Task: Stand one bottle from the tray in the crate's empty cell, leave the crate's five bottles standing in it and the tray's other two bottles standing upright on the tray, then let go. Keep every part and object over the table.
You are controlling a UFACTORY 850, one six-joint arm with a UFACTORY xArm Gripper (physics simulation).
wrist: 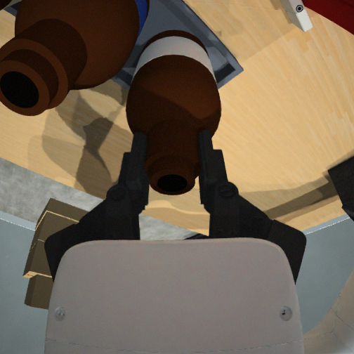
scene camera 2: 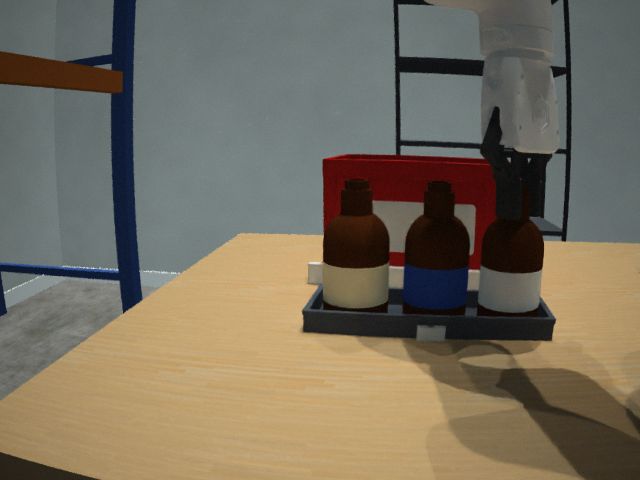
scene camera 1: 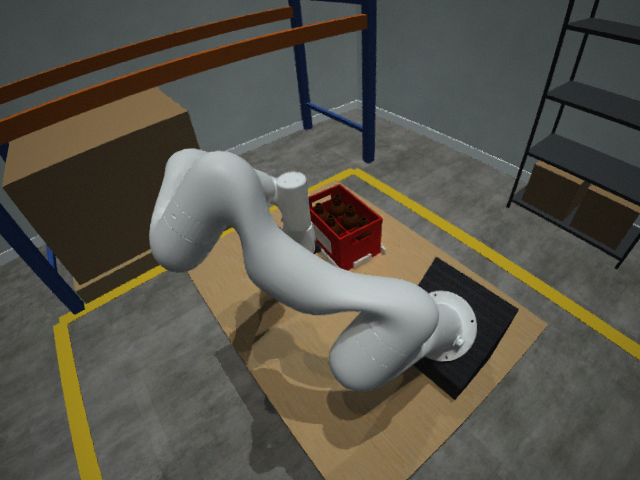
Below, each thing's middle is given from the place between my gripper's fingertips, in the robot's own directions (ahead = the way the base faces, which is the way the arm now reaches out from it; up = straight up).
Right now my hand is 40 mm above the white-labelled bottle [scene camera 2: 512, 253].
